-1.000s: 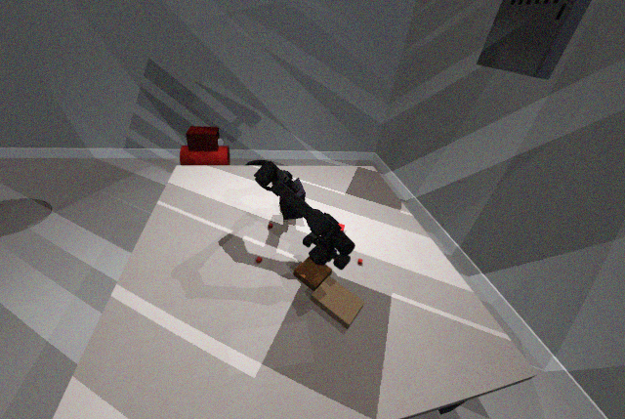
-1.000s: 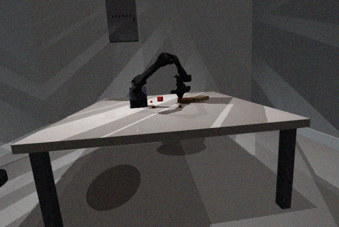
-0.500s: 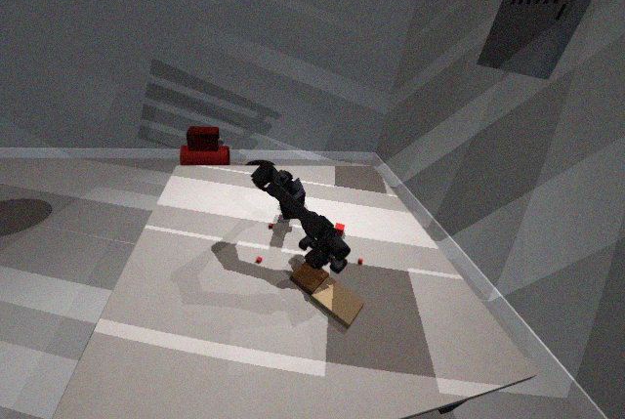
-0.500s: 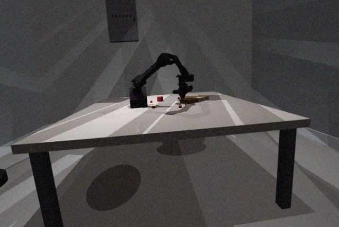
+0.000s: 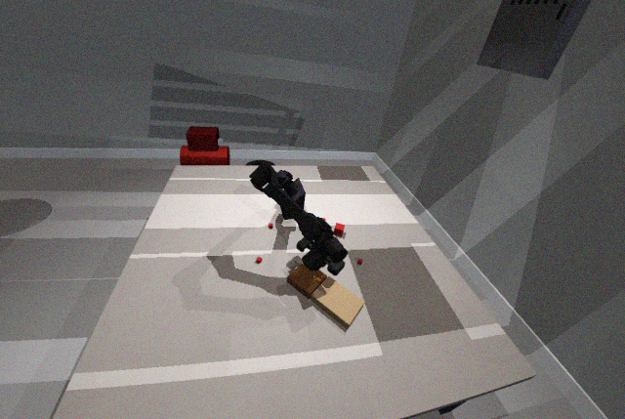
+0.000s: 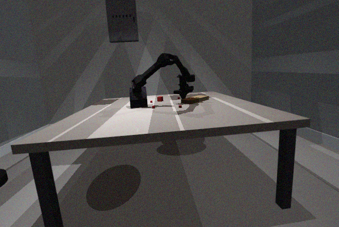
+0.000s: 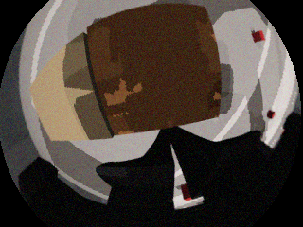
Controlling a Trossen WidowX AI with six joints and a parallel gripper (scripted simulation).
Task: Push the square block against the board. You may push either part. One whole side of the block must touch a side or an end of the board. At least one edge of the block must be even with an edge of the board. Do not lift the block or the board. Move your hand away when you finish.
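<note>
The square block is 40 mm ahead of my gripper tip, 50 mm to the right of it and 10 mm above it. The rest, counted from my gripper tip: board: 150 mm ahead, 20 mm to the left, 10 mm above; red cube: 170 mm behind, 170 mm to the left, 10 mm above.
</note>
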